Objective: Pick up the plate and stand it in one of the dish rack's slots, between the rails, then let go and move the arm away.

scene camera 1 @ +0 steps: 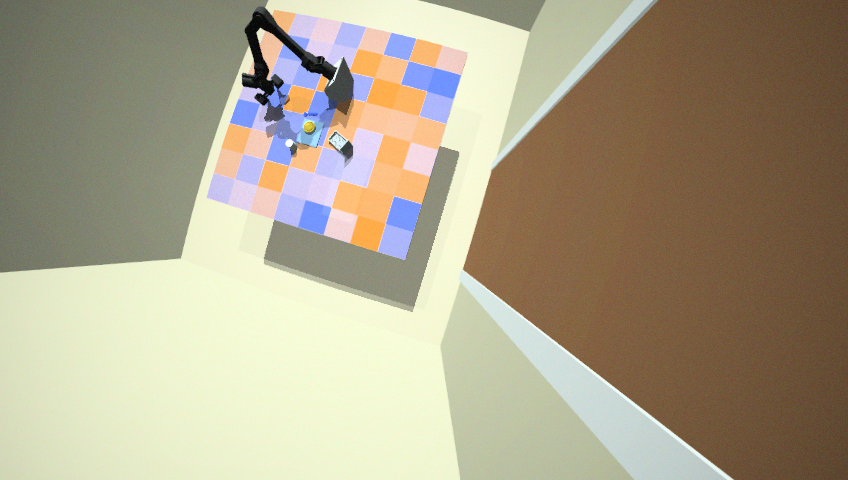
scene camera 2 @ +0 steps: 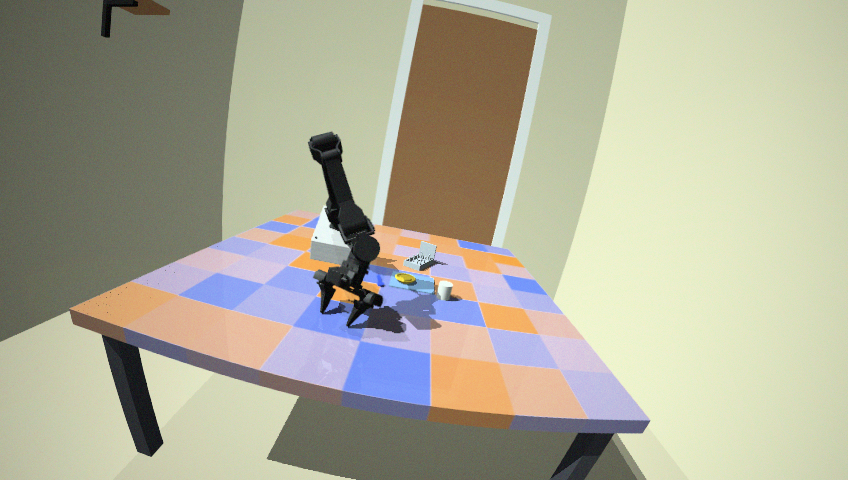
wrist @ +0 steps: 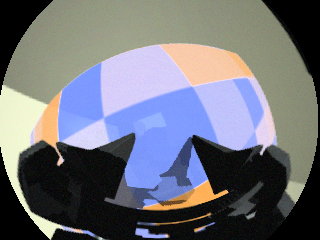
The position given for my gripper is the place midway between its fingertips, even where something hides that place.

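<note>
Nothing is held by my gripper (scene camera 2: 334,319), and it stands open. I can also see the gripper (wrist: 164,137) from the wrist.
</note>
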